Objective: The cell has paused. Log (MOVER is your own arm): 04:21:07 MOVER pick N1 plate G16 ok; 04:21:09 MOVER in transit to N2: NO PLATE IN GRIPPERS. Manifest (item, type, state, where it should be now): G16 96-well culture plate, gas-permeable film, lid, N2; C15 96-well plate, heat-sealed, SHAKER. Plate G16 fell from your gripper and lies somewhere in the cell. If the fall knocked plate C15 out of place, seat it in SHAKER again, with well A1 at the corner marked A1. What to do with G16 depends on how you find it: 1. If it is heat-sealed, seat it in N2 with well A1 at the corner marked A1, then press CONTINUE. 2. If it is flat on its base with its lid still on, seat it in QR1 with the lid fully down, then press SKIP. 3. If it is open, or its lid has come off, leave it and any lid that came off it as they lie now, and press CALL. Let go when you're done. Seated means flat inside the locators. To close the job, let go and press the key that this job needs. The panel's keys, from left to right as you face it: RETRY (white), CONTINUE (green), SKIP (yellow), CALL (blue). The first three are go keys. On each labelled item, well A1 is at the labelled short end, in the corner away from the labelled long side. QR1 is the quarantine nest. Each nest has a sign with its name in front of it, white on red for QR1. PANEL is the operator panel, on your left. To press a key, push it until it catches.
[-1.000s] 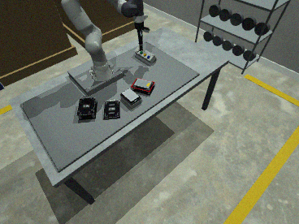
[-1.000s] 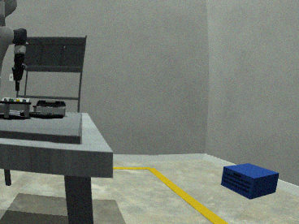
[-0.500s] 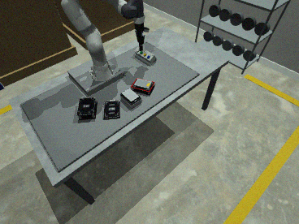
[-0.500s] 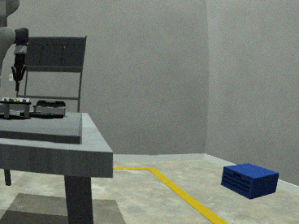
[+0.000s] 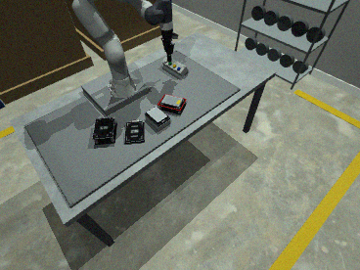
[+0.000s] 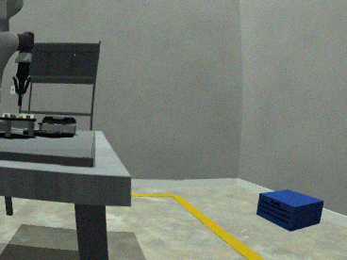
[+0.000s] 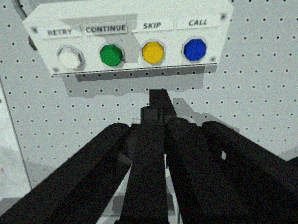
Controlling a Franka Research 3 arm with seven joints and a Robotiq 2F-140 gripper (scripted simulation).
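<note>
The yellow SKIP key is 4 cm to the left of my hand and 9 cm below it. From my hand the other things lie so: green CONTINUE key 5 cm behind, 4 cm to the left, 9 cm below; white RETRY key 10 cm behind, 4 cm to the left, 9 cm below; blue CALL key 5 cm ahead, 5 cm to the left, 9 cm below.
</note>
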